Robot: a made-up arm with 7 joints. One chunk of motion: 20 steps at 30 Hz.
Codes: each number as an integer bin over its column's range. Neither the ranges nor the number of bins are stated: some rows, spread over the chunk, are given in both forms.
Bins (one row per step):
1: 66 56 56 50 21 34 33
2: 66 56 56 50 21 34 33
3: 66 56 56 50 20 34 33
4: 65 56 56 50 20 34 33
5: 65 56 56 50 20 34 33
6: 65 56 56 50 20 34 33
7: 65 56 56 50 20 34 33
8: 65 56 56 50 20 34 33
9: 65 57 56 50 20 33 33
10: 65 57 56 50 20 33 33
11: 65 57 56 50 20 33 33
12: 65 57 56 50 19 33 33
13: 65 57 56 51 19 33 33
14: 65 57 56 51 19 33 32
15: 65 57 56 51 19 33 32
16: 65 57 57 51 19 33 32
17: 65 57 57 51 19 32 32
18: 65 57 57 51 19 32 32
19: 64 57 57 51 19 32 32
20: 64 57 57 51 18 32 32
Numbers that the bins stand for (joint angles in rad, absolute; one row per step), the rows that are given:
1: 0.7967 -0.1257 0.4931 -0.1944 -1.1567 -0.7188 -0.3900
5: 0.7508 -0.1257 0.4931 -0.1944 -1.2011 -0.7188 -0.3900
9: 0.7508 -0.0958 0.4931 -0.1944 -1.2011 -0.7600 -0.3900
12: 0.7508 -0.0958 0.4931 -0.1944 -1.2456 -0.7600 -0.3900
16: 0.7508 -0.0958 0.5352 -0.1433 -1.2456 -0.7600 -0.4082
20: 0.7049 -0.0958 0.5352 -0.1433 -1.2900 -0.8012 -0.4082
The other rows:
2: 0.7967 -0.1257 0.4931 -0.1944 -1.1567 -0.7188 -0.3900
3: 0.7967 -0.1257 0.4931 -0.1944 -1.2011 -0.7188 -0.3900
4: 0.7508 -0.1257 0.4931 -0.1944 -1.2011 -0.7188 -0.3900
6: 0.7508 -0.1257 0.4931 -0.1944 -1.2011 -0.7188 -0.3900
7: 0.7508 -0.1257 0.4931 -0.1944 -1.2011 -0.7188 -0.3900
8: 0.7508 -0.1257 0.4931 -0.1944 -1.2011 -0.7188 -0.3900
10: 0.7508 -0.0958 0.4931 -0.1944 -1.2011 -0.7600 -0.3900
11: 0.7508 -0.0958 0.4931 -0.1944 -1.2011 -0.7600 -0.3900
13: 0.7508 -0.0958 0.4931 -0.1433 -1.2456 -0.7600 -0.3900
14: 0.7508 -0.0958 0.4931 -0.1433 -1.2456 -0.7600 -0.4082
15: 0.7508 -0.0958 0.4931 -0.1433 -1.2456 -0.7600 -0.4082
17: 0.7508 -0.0958 0.5352 -0.1433 -1.2456 -0.8012 -0.4082
18: 0.7508 -0.0958 0.5352 -0.1433 -1.2456 -0.8012 -0.4082
19: 0.7049 -0.0958 0.5352 -0.1433 -1.2456 -0.8012 -0.4082

